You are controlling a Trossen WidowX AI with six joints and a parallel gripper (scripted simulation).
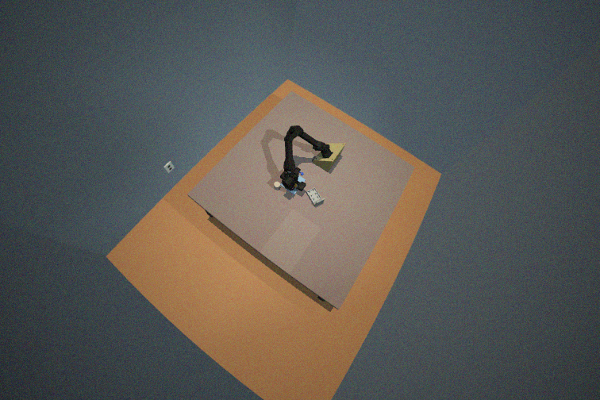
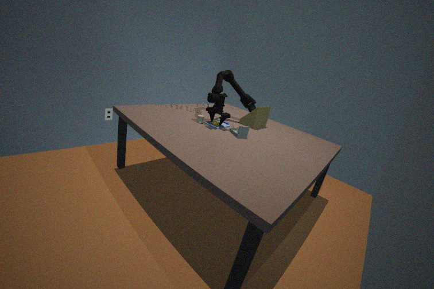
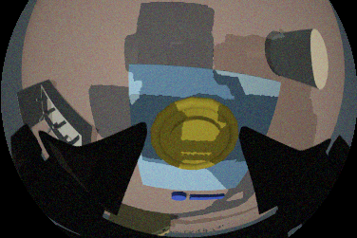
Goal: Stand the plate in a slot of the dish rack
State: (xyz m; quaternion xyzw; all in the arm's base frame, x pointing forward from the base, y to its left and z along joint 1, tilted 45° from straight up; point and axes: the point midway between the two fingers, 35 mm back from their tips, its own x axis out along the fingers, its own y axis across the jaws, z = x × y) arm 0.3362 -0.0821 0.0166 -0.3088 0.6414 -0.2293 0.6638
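My gripper tip is now 1 cm below the yellow plate. The rest, counted from my gripper tip: light blue mat 3 cm behind, 1 cm to the right, 1 cm below; then dish rack 18 cm to the left, 4 cm behind, 1 cm above; then white cup 8 cm to the right, 8 cm ahead, 1 cm above.
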